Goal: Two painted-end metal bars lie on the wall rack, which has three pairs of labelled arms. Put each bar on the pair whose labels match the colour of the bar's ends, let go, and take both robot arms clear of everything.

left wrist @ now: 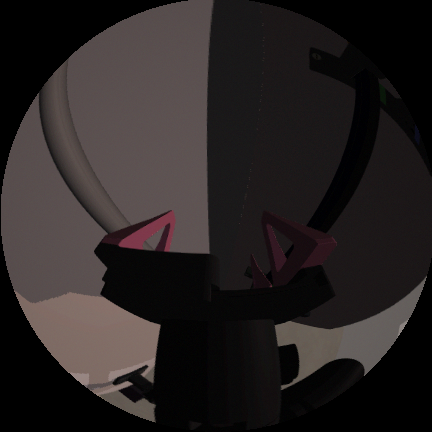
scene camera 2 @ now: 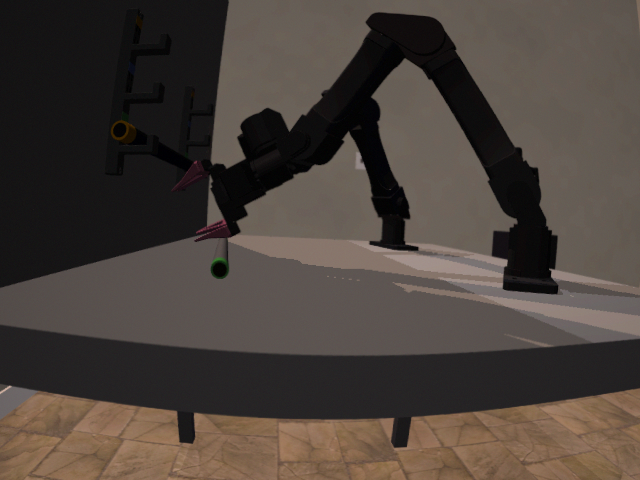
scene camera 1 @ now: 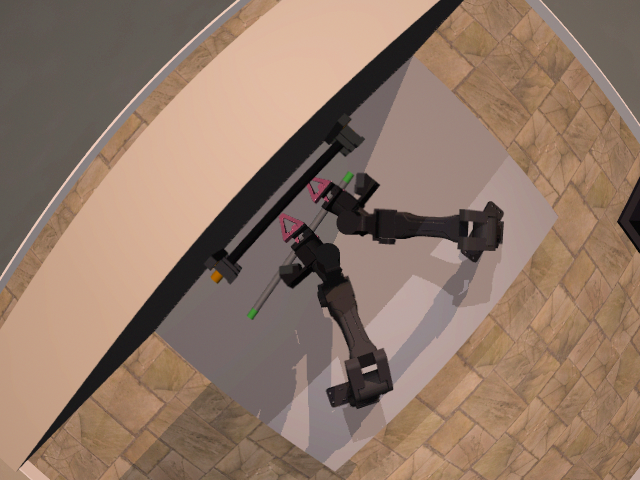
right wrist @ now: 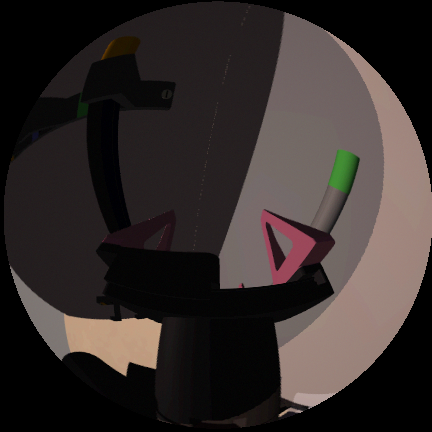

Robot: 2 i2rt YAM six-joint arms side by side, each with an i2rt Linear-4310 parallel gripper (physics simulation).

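Frame: origin at the left arm's base, x ahead, y left, z up, level; millimetres.
Seen in the pictures: left gripper, fingertip midpoint: (left wrist: 217, 214) (scene camera 2: 183, 216) (scene camera 1: 287, 220); right gripper, fingertip midpoint: (left wrist: 224, 256) (scene camera 2: 186, 212) (scene camera 1: 312, 181) (right wrist: 217, 214); left arm's base, origin of the base link: (scene camera 2: 526, 282); right arm's base, origin of the base link: (left wrist: 130, 374) (scene camera 2: 392, 247).
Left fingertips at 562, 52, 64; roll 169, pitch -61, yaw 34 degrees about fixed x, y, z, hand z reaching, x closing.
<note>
Offsets run from my left fingertips to a thing's middle, as dx, dy, dz. Level surfaces: height alone.
The green-ended grey bar {-80, -14, -54} (scene camera 1: 266, 290) (scene camera 2: 219, 268) (left wrist: 70, 145) (right wrist: 345, 170) lies on the table. The orange-ended black bar {+44, +2, +109} (scene camera 1: 273, 214) (scene camera 2: 123, 131) (left wrist: 367, 130) (right wrist: 102, 150) rests on the rack's lowest pair, beside green labels. The wall rack {+150, -179, +181} (scene camera 1: 343, 135) (scene camera 2: 130, 51) (right wrist: 155, 94) shows blue labels at the middle pair and orange at the top. My left gripper (scene camera 1: 280, 215) (scene camera 2: 184, 215) (left wrist: 217, 214) and right gripper (scene camera 1: 308, 181) (right wrist: 218, 212) are open and empty, reaching across the grey bar towards the dark wall, below the rack bar. The right one is largely hidden in scene camera 2.
The dark wall (scene camera 1: 263, 206) (scene camera 2: 41, 129) stands directly behind the rack. The table {dz -63} (scene camera 1: 206, 330) (scene camera 2: 289, 320) meets its foot. The rack's empty middle and top arms stick out above the black bar. The two grippers are close side by side.
</note>
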